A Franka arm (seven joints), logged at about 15 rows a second.
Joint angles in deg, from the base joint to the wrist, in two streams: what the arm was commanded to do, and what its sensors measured. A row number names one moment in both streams.
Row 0, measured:
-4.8 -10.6 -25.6 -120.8 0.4 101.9 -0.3
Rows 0 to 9, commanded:
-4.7 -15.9 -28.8 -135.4 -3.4 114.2 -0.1
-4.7 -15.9 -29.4 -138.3 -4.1 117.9 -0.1
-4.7 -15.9 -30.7 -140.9 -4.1 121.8 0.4
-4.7 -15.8 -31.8 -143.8 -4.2 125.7 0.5
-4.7 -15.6 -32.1 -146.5 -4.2 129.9 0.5
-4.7 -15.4 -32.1 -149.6 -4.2 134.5 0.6
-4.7 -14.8 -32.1 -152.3 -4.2 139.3 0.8
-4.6 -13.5 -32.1 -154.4 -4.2 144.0 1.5
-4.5 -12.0 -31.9 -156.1 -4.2 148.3 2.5
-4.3 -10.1 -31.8 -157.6 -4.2 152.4 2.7
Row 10, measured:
-4.8 -12.2 -31.8 -152.4 -3.2 142.3 0.3
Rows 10 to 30, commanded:
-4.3 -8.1 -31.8 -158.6 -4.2 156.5 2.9
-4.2 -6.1 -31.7 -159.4 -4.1 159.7 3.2
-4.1 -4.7 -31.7 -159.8 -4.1 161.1 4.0
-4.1 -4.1 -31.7 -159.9 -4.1 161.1 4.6
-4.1 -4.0 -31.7 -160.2 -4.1 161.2 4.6
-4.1 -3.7 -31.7 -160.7 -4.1 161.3 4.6
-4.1 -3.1 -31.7 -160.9 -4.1 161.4 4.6
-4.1 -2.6 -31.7 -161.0 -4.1 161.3 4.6
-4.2 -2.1 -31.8 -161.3 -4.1 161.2 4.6
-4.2 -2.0 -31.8 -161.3 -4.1 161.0 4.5
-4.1 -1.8 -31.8 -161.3 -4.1 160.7 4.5
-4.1 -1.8 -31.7 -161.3 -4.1 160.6 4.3
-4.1 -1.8 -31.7 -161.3 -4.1 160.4 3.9
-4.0 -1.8 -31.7 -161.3 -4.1 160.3 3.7
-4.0 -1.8 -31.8 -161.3 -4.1 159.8 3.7
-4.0 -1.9 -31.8 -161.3 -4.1 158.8 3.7
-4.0 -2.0 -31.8 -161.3 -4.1 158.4 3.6
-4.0 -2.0 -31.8 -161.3 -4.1 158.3 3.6
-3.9 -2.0 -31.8 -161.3 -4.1 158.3 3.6
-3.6 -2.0 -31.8 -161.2 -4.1 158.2 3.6
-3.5 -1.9 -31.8 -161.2 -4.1 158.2 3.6
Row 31, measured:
-4.1 -0.9 -31.6 -159.9 -3.4 158.2 3.1
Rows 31 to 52, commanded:
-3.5 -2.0 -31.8 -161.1 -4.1 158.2 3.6
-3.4 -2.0 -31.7 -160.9 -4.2 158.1 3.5
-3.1 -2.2 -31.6 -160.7 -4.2 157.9 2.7
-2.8 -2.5 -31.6 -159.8 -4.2 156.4 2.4
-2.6 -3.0 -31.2 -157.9 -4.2 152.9 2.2
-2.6 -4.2 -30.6 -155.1 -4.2 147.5 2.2
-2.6 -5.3 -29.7 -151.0 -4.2 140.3 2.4
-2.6 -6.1 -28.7 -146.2 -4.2 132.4 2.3
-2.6 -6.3 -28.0 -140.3 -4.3 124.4 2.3
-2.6 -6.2 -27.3 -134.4 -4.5 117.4 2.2
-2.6 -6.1 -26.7 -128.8 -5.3 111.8 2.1
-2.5 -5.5 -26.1 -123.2 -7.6 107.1 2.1
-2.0 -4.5 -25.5 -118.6 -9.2 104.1 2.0
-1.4 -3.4 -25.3 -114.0 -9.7 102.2 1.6
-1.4 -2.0 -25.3 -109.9 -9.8 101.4 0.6
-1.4 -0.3 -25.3 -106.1 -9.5 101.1 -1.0
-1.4 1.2 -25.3 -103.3 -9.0 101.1 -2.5
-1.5 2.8 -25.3 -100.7 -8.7 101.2 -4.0
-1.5 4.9 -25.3 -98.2 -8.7 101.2 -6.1
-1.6 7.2 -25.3 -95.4 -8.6 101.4 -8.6
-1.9 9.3 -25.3 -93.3 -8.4 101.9 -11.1
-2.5 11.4 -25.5 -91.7 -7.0 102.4 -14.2
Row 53, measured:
-1.5 3.3 -25.0 -100.4 -8.9 103.3 -6.4
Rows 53 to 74, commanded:
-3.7 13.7 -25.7 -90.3 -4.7 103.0 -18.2
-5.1 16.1 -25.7 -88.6 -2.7 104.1 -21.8
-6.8 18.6 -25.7 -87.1 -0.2 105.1 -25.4
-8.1 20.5 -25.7 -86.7 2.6 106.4 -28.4
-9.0 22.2 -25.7 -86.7 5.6 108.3 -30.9
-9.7 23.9 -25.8 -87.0 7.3 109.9 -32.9
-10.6 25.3 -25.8 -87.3 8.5 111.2 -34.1
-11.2 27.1 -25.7 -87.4 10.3 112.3 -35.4
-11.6 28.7 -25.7 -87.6 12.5 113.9 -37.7
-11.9 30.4 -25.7 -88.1 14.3 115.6 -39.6
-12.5 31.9 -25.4 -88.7 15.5 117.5 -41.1
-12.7 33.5 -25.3 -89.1 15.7 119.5 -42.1
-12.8 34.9 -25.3 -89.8 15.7 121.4 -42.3
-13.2 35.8 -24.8 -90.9 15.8 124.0 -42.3
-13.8 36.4 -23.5 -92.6 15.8 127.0 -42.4
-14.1 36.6 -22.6 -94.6 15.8 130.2 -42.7
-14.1 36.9 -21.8 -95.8 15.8 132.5 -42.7
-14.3 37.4 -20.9 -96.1 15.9 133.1 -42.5
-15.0 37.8 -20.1 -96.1 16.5 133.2 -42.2
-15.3 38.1 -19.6 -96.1 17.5 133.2 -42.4
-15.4 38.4 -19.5 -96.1 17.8 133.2 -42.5
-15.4 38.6 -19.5 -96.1 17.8 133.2 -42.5
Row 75, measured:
-13.8 39.3 -20.9 -95.7 16.2 132.9 -40.8
